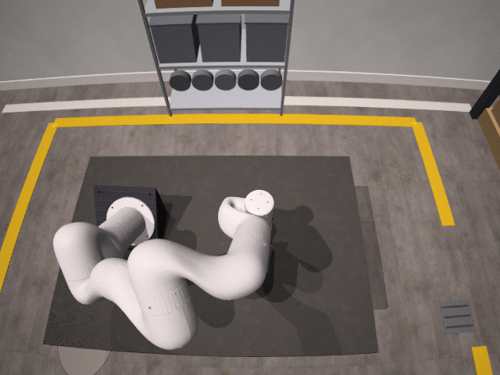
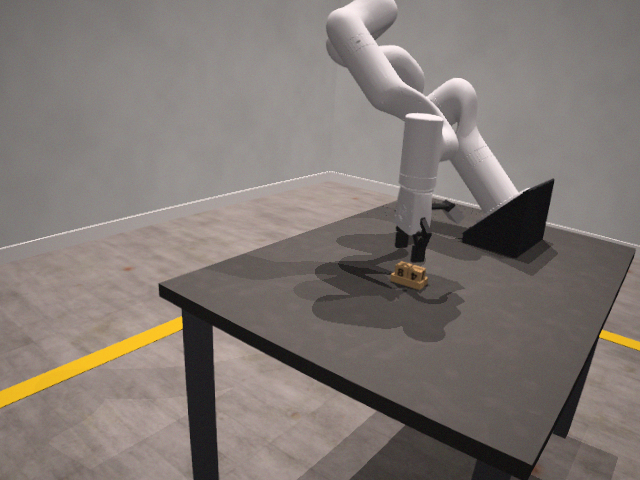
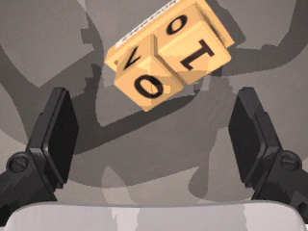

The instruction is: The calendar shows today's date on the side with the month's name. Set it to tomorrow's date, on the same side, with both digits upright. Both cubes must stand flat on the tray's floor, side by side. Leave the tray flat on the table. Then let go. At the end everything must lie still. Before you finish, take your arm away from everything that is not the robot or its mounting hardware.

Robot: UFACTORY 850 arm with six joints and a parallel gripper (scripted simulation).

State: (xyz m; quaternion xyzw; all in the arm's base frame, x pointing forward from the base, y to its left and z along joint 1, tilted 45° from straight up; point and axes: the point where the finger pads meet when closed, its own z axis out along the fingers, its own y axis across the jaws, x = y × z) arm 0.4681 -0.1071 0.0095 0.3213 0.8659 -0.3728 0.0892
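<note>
Right now the calendar cube is 5 cm below my hand and 1 cm to the right of it. From my hand the other things lie so: wooden tray 7 cm below, 1 cm to the left.
</note>
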